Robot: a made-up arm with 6 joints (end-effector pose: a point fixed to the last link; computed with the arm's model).
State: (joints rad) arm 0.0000 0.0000 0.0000 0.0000 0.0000 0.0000
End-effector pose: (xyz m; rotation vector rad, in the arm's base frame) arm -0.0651 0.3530 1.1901 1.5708 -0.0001 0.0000
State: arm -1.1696 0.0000 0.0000 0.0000 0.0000 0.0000
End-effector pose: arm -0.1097 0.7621 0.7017 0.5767 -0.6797 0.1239
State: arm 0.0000 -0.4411 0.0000 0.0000 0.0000 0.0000
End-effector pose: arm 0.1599 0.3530 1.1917 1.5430 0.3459 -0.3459
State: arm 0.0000 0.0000 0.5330 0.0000 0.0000 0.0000
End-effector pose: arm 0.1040 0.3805 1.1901 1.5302 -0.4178 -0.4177
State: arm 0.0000 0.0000 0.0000 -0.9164 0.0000 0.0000
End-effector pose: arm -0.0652 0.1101 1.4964 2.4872 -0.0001 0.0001
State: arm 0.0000 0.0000 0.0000 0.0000 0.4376 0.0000
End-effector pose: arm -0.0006 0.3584 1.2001 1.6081 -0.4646 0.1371
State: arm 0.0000 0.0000 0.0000 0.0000 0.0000 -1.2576
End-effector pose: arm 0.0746 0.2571 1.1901 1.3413 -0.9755 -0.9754
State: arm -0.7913 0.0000 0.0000 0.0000 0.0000 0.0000
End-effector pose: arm -0.1460 0.6826 0.9009 0.9109 -0.4798 0.0874
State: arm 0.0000 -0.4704 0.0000 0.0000 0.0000 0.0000
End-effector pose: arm 0.1746 0.3530 1.1883 1.5392 0.3688 -0.3688
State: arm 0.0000 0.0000 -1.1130 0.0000 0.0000 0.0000
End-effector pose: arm -0.2553 0.0667 1.1900 1.3916 0.8656 0.8658
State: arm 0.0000 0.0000 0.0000 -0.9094 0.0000 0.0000
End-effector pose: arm -0.0652 0.1129 1.4951 2.4802 -0.0001 0.0001
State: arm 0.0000 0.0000 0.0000 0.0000 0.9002 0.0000
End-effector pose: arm 0.0579 0.3489 1.2358 1.5864 -0.9603 0.2833
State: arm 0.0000 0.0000 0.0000 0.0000 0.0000 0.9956
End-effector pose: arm -0.1841 0.2840 1.1901 1.4278 0.7759 0.7760
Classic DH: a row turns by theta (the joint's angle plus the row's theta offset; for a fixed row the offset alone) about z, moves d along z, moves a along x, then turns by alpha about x. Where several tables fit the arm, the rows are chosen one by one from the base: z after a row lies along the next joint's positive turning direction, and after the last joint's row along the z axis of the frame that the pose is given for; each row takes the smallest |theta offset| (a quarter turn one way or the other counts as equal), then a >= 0, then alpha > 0; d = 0 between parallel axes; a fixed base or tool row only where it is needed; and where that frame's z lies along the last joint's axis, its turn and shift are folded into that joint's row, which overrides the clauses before.
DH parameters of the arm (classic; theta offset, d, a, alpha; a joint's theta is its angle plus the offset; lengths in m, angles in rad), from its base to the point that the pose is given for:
base (fixed): -1.0125 0.5667 -0.1264 -1.2195
joint 1: 1.3591 0.1807 -0.0655 2.0914
joint 2: 1.163 0.1401 0.019 1.5708
joint 3: 1.5708 -0.408 0.136 -1.5708
joint 4: 1.0723 0.0532 0.025 1.7184
joint 5: 1.4909 -0.3504 0.0267 2.0634
joint 6: -0.1677 -0.0946 0.004 -1.5708
tool (fixed): 3.1416 -0.144 0 0

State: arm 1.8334 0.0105 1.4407 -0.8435 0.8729 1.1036
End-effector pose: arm 0.7731 -0.1791 0.5271 2.1619 -0.1667 -1.0980
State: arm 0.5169 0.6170 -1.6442 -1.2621 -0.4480 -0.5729
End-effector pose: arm -0.0562 -0.4187 1.3124 1.4653 1.8708 0.8082
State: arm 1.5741 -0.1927 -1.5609 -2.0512 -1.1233 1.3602
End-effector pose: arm 0.7367 0.2388 0.1631 0.6900 0.3370 -0.3452
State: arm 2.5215 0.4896 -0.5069 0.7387 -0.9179 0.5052
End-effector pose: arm 0.0284 -0.2555 0.3742 -1.8357 -1.6808 -1.5599
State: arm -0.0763 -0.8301 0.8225 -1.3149 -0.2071 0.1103
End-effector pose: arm 0.5079 0.1395 1.4232 2.3193 -0.6268 -0.8903
